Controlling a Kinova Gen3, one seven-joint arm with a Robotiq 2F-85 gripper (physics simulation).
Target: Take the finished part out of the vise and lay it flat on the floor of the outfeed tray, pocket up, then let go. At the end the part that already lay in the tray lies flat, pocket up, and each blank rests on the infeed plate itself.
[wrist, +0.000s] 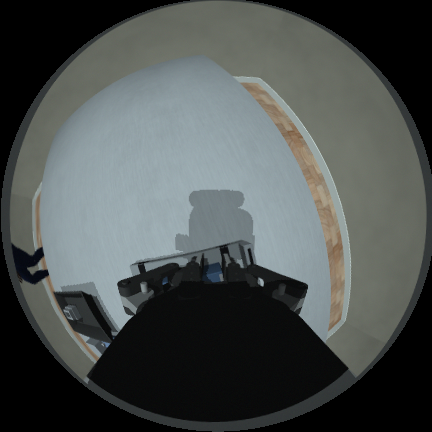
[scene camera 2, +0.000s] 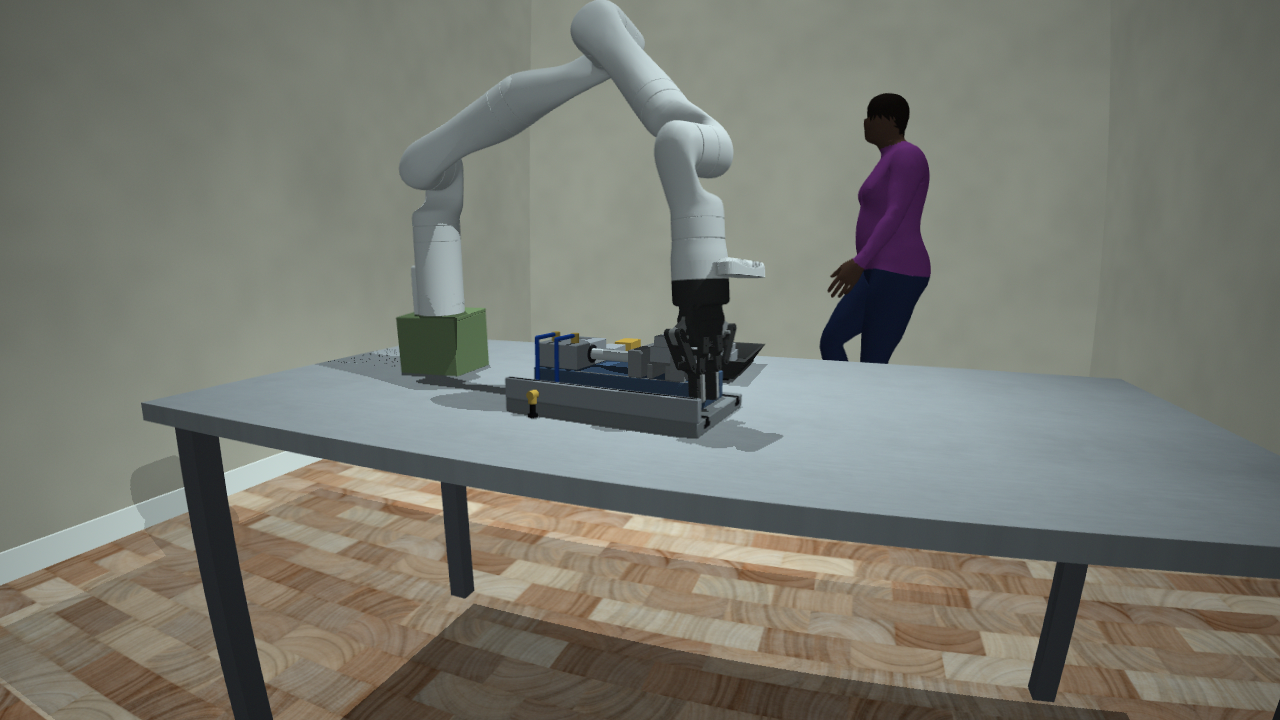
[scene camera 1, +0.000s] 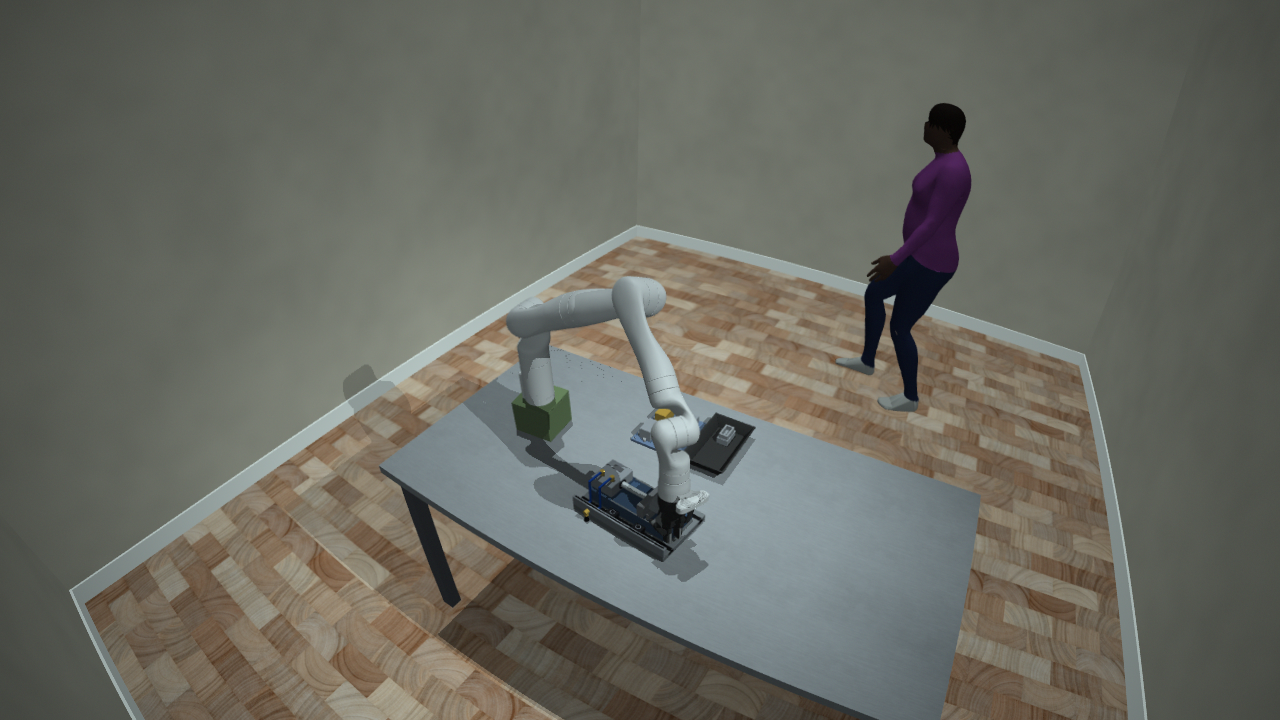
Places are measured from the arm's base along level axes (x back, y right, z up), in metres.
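Pixels of known places: gripper, between the fingertips: point(wrist: 212, 259) point(scene camera 2: 704, 401) point(scene camera 1: 672, 539); arm's base, origin of its link: point(scene camera 2: 441, 312) point(scene camera 1: 539, 396).
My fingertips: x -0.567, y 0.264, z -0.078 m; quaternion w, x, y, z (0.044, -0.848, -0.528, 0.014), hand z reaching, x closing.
Observation:
Ahead of a thing's pixels: the offset from my fingertips to its top centre. "spot": to the spot under its first point.
The vise {dx +0.128, dy -0.068, dz +0.063 m} point(scene camera 1: 623, 508) point(scene camera 2: 608, 379) has a blue bed and grey jaws and stands inside a low grey frame. My gripper point(scene camera 1: 671, 534) point(scene camera 2: 706, 394) point(wrist: 212, 259) points down at the vise's right end, fingers partly apart and low beside the bed; blue shows between them in the wrist view. It is open and empty. The finished part cannot be made out; the gripper and jaws hide that area. The black outfeed tray point(scene camera 1: 711, 458) point(wrist: 91, 314) holds a light grey part {dx +0.030, dy -0.460, dz +0.010 m} point(scene camera 1: 725, 433) point(wrist: 70, 313), pocket up. The infeed plate {spot: dx +0.263, dy -0.338, dz -0.028 m} point(scene camera 1: 639, 440) is light blue, partly behind the arm; its blanks are unclear.
The grey frame's front rail {dx +0.145, dy +0.020, dz +0.013 m} point(scene camera 1: 619, 528) point(scene camera 2: 599, 407) runs along the vise, with a yellow-topped knob {spot: dx +0.236, dy +0.022, dz -0.005 m} point(scene camera 1: 586, 514) point(scene camera 2: 532, 401) before it. A yellow block {dx +0.242, dy -0.471, dz +0.007 m} point(scene camera 1: 663, 414) shows near the infeed plate. The arm stands on a green block point(scene camera 1: 541, 416) point(scene camera 2: 429, 344). A person point(scene camera 1: 935, 214) point(scene camera 2: 895, 214) stands beyond the table.

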